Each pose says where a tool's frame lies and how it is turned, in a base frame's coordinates. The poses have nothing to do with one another.
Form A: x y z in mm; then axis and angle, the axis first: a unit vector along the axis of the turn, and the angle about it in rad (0 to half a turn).
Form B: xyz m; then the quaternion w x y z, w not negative. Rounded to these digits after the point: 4 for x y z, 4 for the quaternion.
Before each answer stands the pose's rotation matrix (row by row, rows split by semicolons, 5 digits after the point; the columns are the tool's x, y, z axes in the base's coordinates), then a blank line. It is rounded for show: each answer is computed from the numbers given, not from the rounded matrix.
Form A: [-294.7, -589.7, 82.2, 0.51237, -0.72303, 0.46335, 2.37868]
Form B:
-0.27054 -0.95843 -0.09062; -0.31805 0.17783 -0.93125; 0.90865 -0.22312 -0.35294

[-0.2947, -0.5897, 0.0822, 0.3723, 0.4755, -0.6711, 0.4300]
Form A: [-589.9, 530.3, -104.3, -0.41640, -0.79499, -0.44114, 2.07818]
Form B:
-0.22826 0.87744 -0.42189; 0.10632 0.45320 0.88504; 0.96778 0.15716 -0.19673

[-0.5899, 0.5303, -0.1043, 0.5070, -0.3589, -0.6852, -0.3802]
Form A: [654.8, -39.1, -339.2, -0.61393, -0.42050, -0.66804, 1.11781]
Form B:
0.64961 0.74584 -0.14746; -0.45549 0.53709 0.70998; 0.60872 -0.39404 0.68861

[0.6548, -0.0391, -0.3392, 0.8478, -0.3255, -0.2230, -0.3542]
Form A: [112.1, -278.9, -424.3, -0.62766, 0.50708, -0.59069, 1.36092]
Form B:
0.52022 0.32576 0.78946; -0.82969 0.41190 0.37676; -0.20244 -0.85101 0.48456

[0.1121, -0.2789, -0.4243, 0.7773, -0.3949, 0.3190, -0.3716]
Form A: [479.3, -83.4, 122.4, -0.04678, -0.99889, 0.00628, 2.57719]
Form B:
-0.84087 0.08285 -0.53486; 0.08957 0.99589 0.01345; 0.53377 -0.03660 -0.84484

[0.4793, -0.0834, 0.1224, 0.2785, -0.0449, -0.9594, 0.0060]
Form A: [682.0, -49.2, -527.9, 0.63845, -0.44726, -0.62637, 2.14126]
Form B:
0.08772 0.08743 -0.99230; -0.96694 -0.23195 -0.10591; -0.23943 0.96879 0.06419

[0.6820, -0.0492, -0.5279, 0.4796, 0.5602, -0.3925, -0.5496]
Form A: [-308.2, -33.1, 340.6, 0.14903, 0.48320, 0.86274, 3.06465]
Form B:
-0.95269 0.07749 0.29391; 0.21012 -0.53077 0.82105; 0.21962 0.84396 0.48938

[-0.3082, -0.0331, 0.3406, 0.0385, 0.1489, 0.4828, 0.8621]
